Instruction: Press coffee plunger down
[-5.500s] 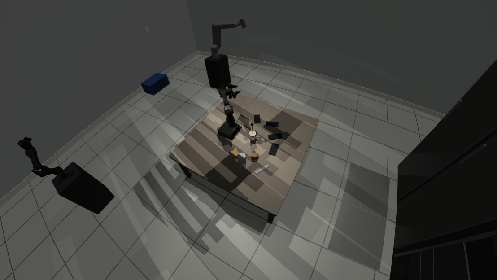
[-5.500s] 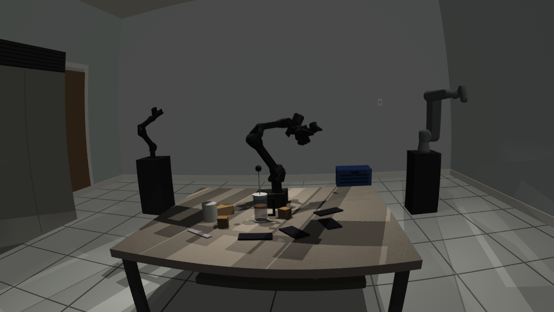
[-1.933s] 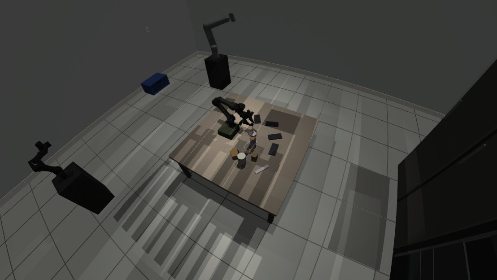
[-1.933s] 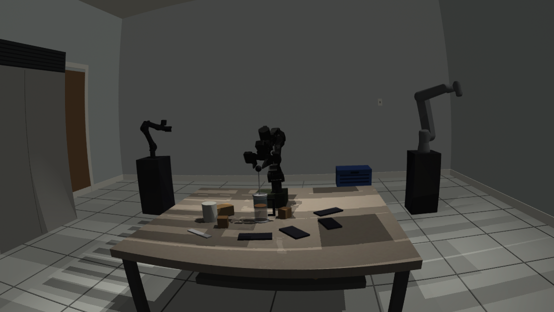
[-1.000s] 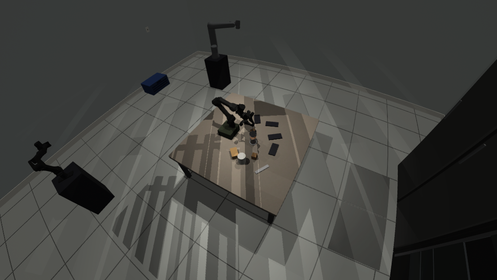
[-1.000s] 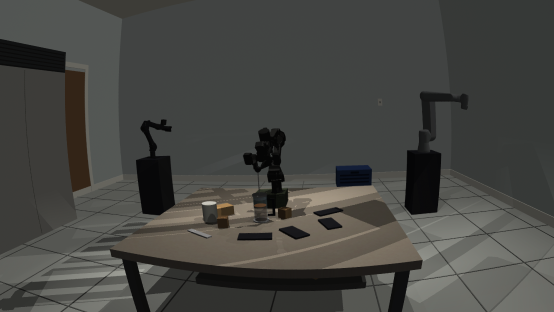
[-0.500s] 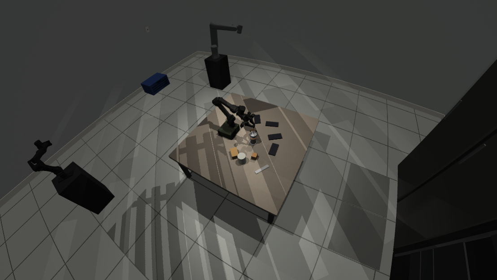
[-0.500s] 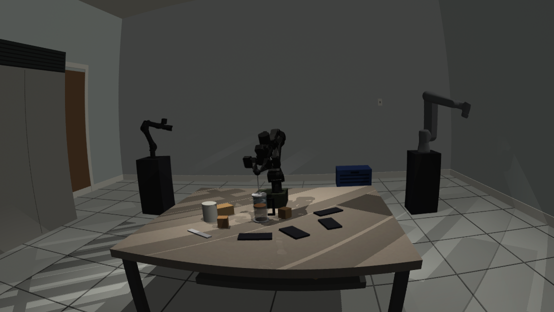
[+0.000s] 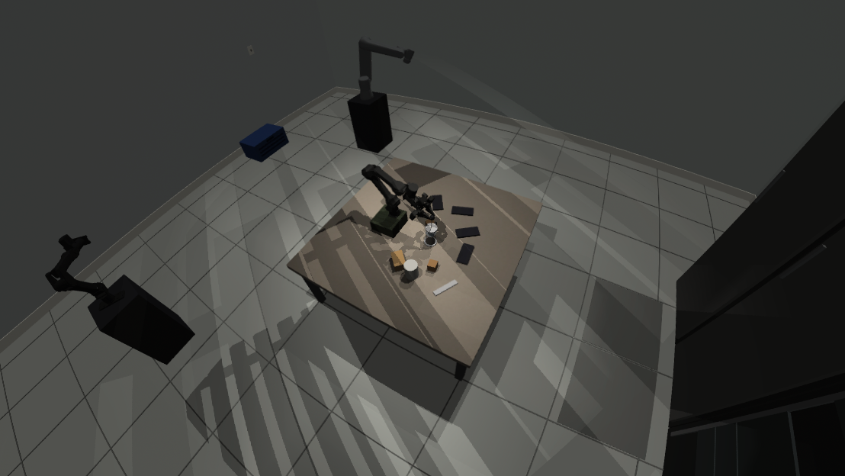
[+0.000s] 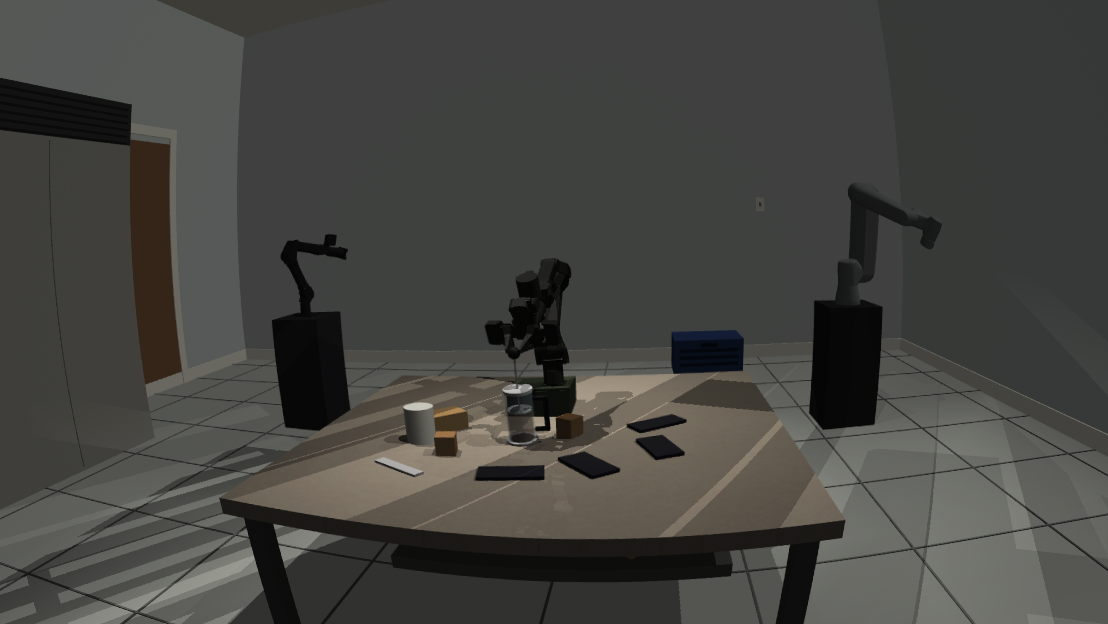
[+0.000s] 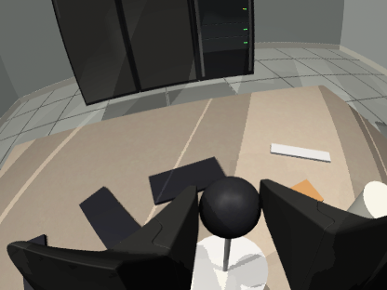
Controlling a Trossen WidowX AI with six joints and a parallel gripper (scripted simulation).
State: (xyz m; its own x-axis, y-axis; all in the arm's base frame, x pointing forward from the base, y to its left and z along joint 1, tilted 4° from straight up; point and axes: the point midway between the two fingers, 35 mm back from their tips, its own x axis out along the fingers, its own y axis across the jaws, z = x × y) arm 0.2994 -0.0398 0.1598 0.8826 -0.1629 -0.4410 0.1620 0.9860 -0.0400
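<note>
The glass coffee press is 2 cm behind my gripper tip, 2 cm to the left of it and 12 cm below it. From my gripper tip the other things lie so: grey bar: 21 cm ahead, 25 cm to the right, 24 cm below; then white mug: 1 cm behind, 26 cm to the right, 19 cm below.
</note>
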